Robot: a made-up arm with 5 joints. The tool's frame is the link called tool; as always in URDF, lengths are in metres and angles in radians. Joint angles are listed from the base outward.
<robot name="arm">
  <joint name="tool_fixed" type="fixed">
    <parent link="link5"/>
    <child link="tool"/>
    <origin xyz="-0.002 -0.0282 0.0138" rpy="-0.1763 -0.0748 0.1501"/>
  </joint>
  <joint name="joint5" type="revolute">
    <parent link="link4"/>
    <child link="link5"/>
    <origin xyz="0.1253 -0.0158 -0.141"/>
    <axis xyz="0 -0.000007 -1"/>
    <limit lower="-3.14" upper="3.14"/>
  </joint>
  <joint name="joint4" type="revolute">
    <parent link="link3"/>
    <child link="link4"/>
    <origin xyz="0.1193 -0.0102 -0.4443"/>
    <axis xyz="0 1 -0.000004"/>
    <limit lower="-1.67" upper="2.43"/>
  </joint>
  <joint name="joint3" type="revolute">
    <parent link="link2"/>
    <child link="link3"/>
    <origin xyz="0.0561 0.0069 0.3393"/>
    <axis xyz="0 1 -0.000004"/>
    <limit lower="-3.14" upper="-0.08"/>
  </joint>
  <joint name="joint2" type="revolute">
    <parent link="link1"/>
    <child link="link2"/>
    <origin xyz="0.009 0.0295 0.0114"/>
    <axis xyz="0 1 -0.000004"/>
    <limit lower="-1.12" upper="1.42"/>
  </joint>
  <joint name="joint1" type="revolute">
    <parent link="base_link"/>
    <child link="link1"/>
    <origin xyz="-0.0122 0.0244 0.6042"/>
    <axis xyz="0 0 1"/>
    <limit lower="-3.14" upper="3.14"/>
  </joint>
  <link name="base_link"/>
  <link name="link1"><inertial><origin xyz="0.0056 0.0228 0.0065"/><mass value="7.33"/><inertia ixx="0.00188" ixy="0" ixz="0" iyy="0.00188" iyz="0" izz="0.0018"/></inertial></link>
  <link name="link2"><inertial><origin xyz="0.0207 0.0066 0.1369"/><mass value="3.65"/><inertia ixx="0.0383" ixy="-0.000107" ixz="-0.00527" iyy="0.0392" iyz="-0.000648" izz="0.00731"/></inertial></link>
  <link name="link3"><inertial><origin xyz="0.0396 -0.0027 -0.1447"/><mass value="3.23"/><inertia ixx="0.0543" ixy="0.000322" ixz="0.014" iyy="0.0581" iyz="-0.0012" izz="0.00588"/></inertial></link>
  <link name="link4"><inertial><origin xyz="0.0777 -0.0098 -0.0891"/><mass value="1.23"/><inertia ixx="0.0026" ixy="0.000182" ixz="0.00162" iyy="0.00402" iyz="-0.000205" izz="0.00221"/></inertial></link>
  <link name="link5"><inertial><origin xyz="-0.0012 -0.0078 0.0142"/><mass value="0.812"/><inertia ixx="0.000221" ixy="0" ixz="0" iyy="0.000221" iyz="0" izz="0.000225"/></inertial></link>
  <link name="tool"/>
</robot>
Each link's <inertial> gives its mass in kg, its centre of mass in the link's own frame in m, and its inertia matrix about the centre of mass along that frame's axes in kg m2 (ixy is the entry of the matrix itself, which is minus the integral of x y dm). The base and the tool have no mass. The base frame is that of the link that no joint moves.
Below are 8 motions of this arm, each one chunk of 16 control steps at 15 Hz.
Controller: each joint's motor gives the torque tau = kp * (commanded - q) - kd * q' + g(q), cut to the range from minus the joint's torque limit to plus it. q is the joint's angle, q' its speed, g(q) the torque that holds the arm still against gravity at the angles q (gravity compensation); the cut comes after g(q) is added. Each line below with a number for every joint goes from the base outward.
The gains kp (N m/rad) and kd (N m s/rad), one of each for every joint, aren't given. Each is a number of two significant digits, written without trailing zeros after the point. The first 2 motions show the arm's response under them.
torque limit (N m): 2.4 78 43 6.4 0.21
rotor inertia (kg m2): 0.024 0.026 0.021 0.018 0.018
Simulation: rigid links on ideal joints. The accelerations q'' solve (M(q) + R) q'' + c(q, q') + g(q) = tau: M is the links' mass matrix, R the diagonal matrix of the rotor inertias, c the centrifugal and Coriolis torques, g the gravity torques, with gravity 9.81 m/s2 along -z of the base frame. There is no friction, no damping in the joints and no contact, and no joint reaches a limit. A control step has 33 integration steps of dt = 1/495 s. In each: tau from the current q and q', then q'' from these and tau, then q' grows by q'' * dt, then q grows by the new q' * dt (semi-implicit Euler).
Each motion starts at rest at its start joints. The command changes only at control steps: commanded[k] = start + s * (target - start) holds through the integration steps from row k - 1 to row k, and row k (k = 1, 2, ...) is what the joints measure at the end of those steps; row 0 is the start. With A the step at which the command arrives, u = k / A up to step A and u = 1 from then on. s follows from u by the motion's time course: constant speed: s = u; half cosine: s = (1 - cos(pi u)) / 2; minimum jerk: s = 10 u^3 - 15 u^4 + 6 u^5; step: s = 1 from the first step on.
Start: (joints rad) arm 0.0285 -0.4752 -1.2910 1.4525 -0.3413
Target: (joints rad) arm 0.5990 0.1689 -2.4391 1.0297 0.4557
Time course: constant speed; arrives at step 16
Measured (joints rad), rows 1 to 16:
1: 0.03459 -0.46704 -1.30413 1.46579 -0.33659
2: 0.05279 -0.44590 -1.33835 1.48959 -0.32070
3: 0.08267 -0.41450 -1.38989 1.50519 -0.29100
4: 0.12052 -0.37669 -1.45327 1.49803 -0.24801
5: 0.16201 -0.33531 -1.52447 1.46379 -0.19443
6: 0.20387 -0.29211 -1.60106 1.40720 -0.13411
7: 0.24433 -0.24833 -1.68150 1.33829 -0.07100
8: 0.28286 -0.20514 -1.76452 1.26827 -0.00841
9: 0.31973 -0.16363 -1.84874 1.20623 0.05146
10: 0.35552 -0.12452 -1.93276 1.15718 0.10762
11: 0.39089 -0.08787 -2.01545 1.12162 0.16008
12: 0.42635 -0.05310 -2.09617 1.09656 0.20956
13: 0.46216 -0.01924 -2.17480 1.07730 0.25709
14: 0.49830 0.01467 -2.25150 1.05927 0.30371
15: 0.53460 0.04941 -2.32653 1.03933 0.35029
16: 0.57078 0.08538 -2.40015 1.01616 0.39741
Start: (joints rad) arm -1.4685 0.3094 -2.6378 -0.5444 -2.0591
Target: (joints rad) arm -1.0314 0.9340 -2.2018 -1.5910 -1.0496
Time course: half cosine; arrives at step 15
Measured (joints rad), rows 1 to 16:
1: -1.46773 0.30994 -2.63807 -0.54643 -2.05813
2: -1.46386 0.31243 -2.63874 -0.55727 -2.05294
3: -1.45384 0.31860 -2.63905 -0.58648 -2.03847
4: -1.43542 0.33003 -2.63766 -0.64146 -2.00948
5: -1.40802 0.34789 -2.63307 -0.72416 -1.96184
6: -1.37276 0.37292 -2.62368 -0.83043 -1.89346
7: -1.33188 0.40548 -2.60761 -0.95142 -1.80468
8: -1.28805 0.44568 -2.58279 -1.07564 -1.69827
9: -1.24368 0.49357 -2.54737 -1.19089 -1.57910
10: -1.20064 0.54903 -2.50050 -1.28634 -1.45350
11: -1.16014 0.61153 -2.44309 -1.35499 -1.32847
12: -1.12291 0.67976 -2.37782 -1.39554 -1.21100
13: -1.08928 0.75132 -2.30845 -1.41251 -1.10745
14: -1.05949 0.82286 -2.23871 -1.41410 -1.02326
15: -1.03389 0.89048 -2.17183 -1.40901 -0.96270
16: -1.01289 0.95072 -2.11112 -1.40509 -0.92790
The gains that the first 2 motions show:
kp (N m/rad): 40 47 19 3.5 0.72
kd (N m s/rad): 3.6 7.7 1.7 0.26 0.077
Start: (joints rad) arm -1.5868 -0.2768 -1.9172 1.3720 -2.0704
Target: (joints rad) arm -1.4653 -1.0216 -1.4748 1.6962 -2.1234
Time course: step
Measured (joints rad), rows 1 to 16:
1: -1.58764 -0.38921 -1.73400 1.25461 -2.07223
2: -1.56969 -0.55454 -1.51978 1.25867 -2.07569
3: -1.52258 -0.69766 -1.39688 1.46188 -2.08140
4: -1.47176 -0.81009 -1.34301 1.73462 -2.09290
5: -1.44313 -0.89615 -1.33287 1.97292 -2.11019
6: -1.43940 -0.96067 -1.35545 2.12325 -2.12899
7: -1.44732 -1.00742 -1.40151 2.16421 -2.14478
8: -1.45564 -1.03988 -1.45657 2.10194 -2.15508
9: -1.46051 -1.06071 -1.50607 1.96443 -2.15909
10: -1.46235 -1.07143 -1.54328 1.79105 -2.15704
11: -1.46271 -1.07384 -1.56948 1.62301 -2.15002
12: -1.46286 -1.07131 -1.58825 1.49499 -2.13977
13: -1.46329 -1.06781 -1.60096 1.42651 -2.12843
14: -1.46384 -1.06592 -1.60643 1.41767 -2.11806
15: -1.46416 -1.06580 -1.60304 1.45398 -2.11025
16: -1.46410 -1.06602 -1.59037 1.51583 -2.10585

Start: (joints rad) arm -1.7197 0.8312 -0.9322 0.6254 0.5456
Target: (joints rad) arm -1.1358 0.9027 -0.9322 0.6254 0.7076
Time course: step
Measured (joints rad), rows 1 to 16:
1: -1.71415 0.83921 -0.93853 0.62472 0.55869
2: -1.69819 0.85484 -0.94871 0.61784 0.59042
3: -1.67215 0.87065 -0.95620 0.60584 0.63091
4: -1.63607 0.88344 -0.95965 0.59470 0.67164
5: -1.58976 0.89250 -0.96009 0.58921 0.70630
6: -1.53296 0.89831 -0.95911 0.59032 0.73117
7: -1.46548 0.90176 -0.95815 0.59575 0.74496
8: -1.38726 0.90370 -0.95841 0.60183 0.74834
9: -1.29855 0.90472 -0.96084 0.60523 0.74336
10: -1.20500 0.90491 -0.96559 0.60339 0.73330
11: -1.11955 0.90381 -0.97084 0.59559 0.72211
12: -1.04521 0.90145 -0.97526 0.58490 0.71198
13: -0.98172 0.89832 -0.97838 0.57519 0.70415
14: -0.92876 0.89495 -0.97995 0.56899 0.69927
15: -0.88603 0.89186 -0.97972 0.56718 0.69742
16: -0.85332 0.88947 -0.97751 0.56946 0.69821

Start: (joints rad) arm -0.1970 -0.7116 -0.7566 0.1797 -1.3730
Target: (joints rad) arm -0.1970 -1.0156 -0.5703 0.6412 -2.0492
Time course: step
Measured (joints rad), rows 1 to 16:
1: -0.20135 -0.75636 -0.73498 0.27872 -1.39883
2: -0.20594 -0.83880 -0.69247 0.45257 -1.47279
3: -0.20536 -0.91647 -0.64578 0.59833 -1.59388
4: -0.20044 -0.97331 -0.60257 0.68829 -1.75131
5: -0.19440 -1.00678 -0.56710 0.72936 -1.91501
6: -0.19006 -1.02114 -0.54101 0.73790 -2.05933
7: -0.18863 -1.02316 -0.52433 0.73012 -2.16748
8: -0.18979 -1.01915 -0.51606 0.71780 -2.23192
9: -0.19245 -1.01357 -0.51459 0.70682 -2.25343
10: -0.19535 -1.00888 -0.51812 0.69817 -2.23909
11: -0.19762 -1.00603 -0.52494 0.69035 -2.19972
12: -0.19887 -1.00508 -0.53372 0.68164 -2.14731
13: -0.19916 -1.00566 -0.54349 0.67121 -2.09294
14: -0.19879 -1.00731 -0.55359 0.65930 -2.04528
15: -0.19814 -1.00960 -0.56350 0.64684 -2.00988
16: -0.19751 -1.01218 -0.57278 0.63492 -1.98909

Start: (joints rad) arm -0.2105 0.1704 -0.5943 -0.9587 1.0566
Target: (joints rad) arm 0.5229 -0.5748 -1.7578 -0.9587 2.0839
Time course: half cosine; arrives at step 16
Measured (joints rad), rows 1 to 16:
1: -0.20981 0.16979 -0.59475 -0.95709 1.05733
2: -0.20611 0.16687 -0.59752 -0.94959 1.06132
3: -0.19575 0.15950 -0.60614 -0.93158 1.07273
4: -0.17568 0.14593 -0.62521 -0.90039 1.09626
5: -0.14473 0.12514 -0.65944 -0.85559 1.13613
6: -0.10314 0.09707 -0.71280 -0.79862 1.19492
7: -0.05183 0.06249 -0.78770 -0.73248 1.27300
8: 0.00841 0.02266 -0.88434 -0.66194 1.36842
9: 0.07789 -0.02116 -1.00038 -0.59376 1.47724
10: 0.15863 -0.06826 -1.13096 -0.53611 1.59425
11: 0.25339 -0.11880 -1.26892 -0.49670 1.71399
12: 0.36141 -0.17411 -1.40519 -0.48140 1.83205
13: 0.48211 -0.23544 -1.53119 -0.49424 1.94391
14: 0.62839 -0.30163 -1.64196 -0.53513 2.04365
15: 0.82356 -0.36963 -1.73406 -0.59923 2.12646
16: 1.09203 -0.43666 -1.80221 -0.68158 2.19001

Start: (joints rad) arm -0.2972 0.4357 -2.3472 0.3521 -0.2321
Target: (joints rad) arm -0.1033 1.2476 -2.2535 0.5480 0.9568
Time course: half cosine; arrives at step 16
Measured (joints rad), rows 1 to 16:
1: -0.29706 0.43667 -2.34862 0.35209 -0.23116
2: -0.29632 0.44089 -2.35420 0.35095 -0.22611
3: -0.29425 0.45062 -2.36553 0.34610 -0.21205
4: -0.29008 0.46740 -2.38239 0.33536 -0.18375
5: -0.28316 0.49208 -2.40336 0.31853 -0.13698
6: -0.27313 0.52495 -2.42634 0.29769 -0.06926
7: -0.25999 0.56591 -2.44885 0.27656 0.01962
8: -0.24410 0.61448 -2.46829 0.25946 0.12764
9: -0.22606 0.66998 -2.48216 0.25043 0.25079
10: -0.20664 0.73146 -2.48826 0.25251 0.38357
11: -0.18657 0.79779 -2.48486 0.26740 0.51960
12: -0.16651 0.86757 -2.47080 0.29523 0.65219
13: -0.14695 0.93922 -2.44559 0.33466 0.77486
14: -0.12830 1.01093 -2.40938 0.38323 0.88169
15: -0.11088 1.08064 -2.36295 0.43805 0.96771
16: -0.09504 1.14606 -2.30767 0.49656 1.02903

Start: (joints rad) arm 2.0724 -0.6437 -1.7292 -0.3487 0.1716
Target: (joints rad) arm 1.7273 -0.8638 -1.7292 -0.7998 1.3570
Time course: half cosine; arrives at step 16
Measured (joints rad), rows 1 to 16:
1: 2.07096 -0.64399 -1.72880 -0.34906 0.17255
2: 2.06547 -0.64520 -1.72712 -0.35123 0.17769
3: 2.05443 -0.64787 -1.72346 -0.35750 0.19213
4: 2.03765 -0.65239 -1.71769 -0.36988 0.22133
5: 2.01560 -0.65899 -1.71020 -0.38941 0.26983
6: 1.98911 -0.66782 -1.70182 -0.41608 0.34028
7: 1.95921 -0.67896 -1.69361 -0.44916 0.43288
8: 1.92709 -0.69239 -1.68665 -0.48750 0.54536
9: 1.89400 -0.70800 -1.68195 -0.52982 0.67320
10: 1.86123 -0.72557 -1.68033 -0.57476 0.81027
11: 1.83001 -0.74478 -1.68232 -0.62093 0.94945
12: 1.80148 -0.76517 -1.68815 -0.66682 1.08346
13: 1.77660 -0.78621 -1.69767 -0.71087 1.20545
14: 1.75617 -0.80725 -1.71041 -0.75145 1.30952
15: 1.74085 -0.82757 -1.72563 -0.78693 1.39099
16: 1.73114 -0.84635 -1.74238 -0.81582 1.44657

